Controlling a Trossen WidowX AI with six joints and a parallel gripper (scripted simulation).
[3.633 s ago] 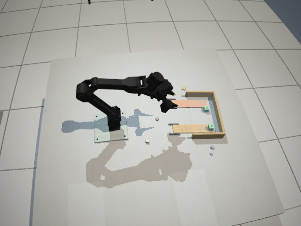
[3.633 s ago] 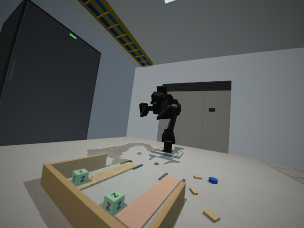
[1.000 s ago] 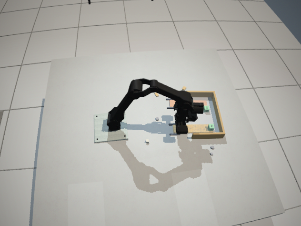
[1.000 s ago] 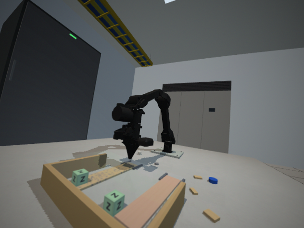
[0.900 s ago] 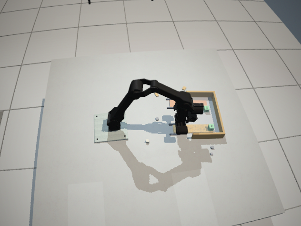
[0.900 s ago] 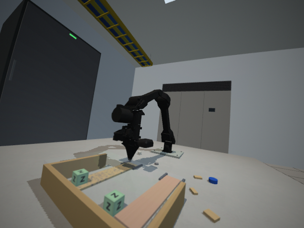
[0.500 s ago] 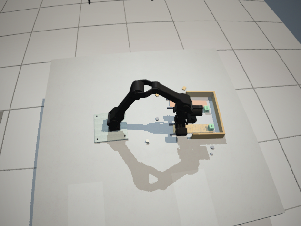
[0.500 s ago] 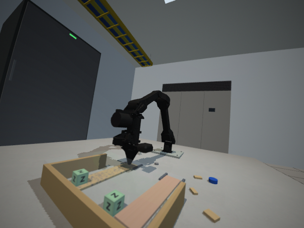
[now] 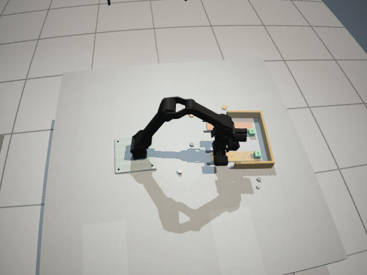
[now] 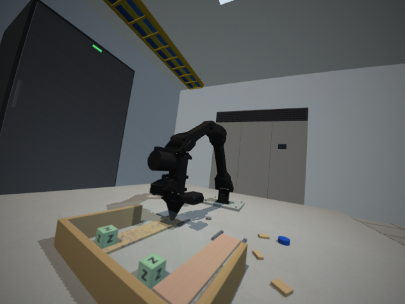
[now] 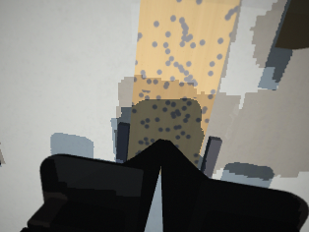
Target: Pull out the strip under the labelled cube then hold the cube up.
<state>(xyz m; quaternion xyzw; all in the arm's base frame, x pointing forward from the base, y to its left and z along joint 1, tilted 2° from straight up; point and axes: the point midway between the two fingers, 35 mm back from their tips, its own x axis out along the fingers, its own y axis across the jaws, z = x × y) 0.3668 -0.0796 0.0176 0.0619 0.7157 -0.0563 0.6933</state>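
Right now the white bit is 19 cm behind my gripper tip and 5 cm to the right of it. From my gripper tip the other things lie so: blue disc 6 cm behind, 33 cm to the left.
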